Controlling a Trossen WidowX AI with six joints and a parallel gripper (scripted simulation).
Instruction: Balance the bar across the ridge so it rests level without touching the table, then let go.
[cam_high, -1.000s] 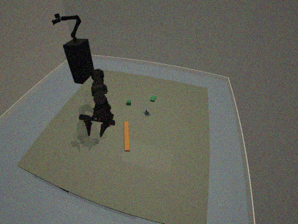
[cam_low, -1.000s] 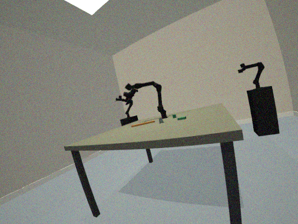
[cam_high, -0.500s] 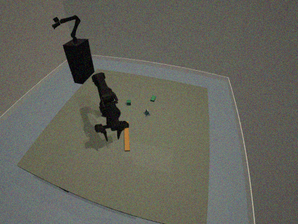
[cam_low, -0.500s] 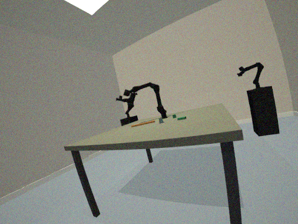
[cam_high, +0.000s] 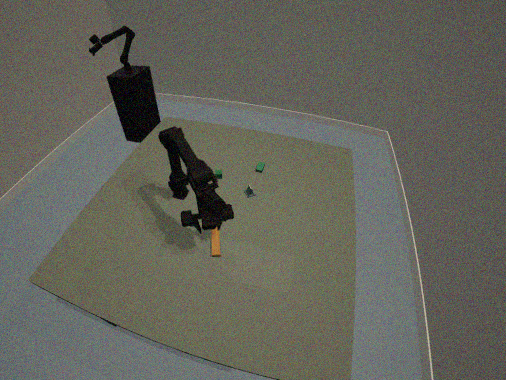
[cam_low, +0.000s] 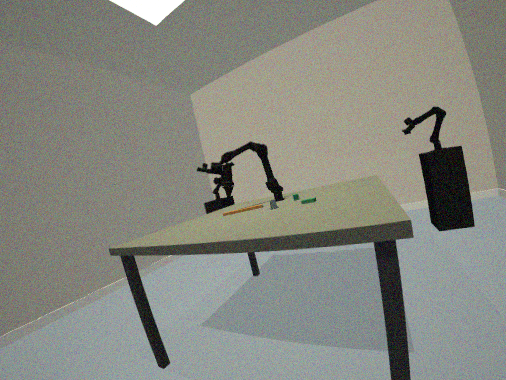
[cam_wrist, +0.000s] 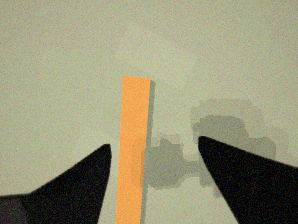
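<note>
Now: gripper tip 10 cm above the orange bar, 7 cm to the right of it and 1 cm past it.
</note>
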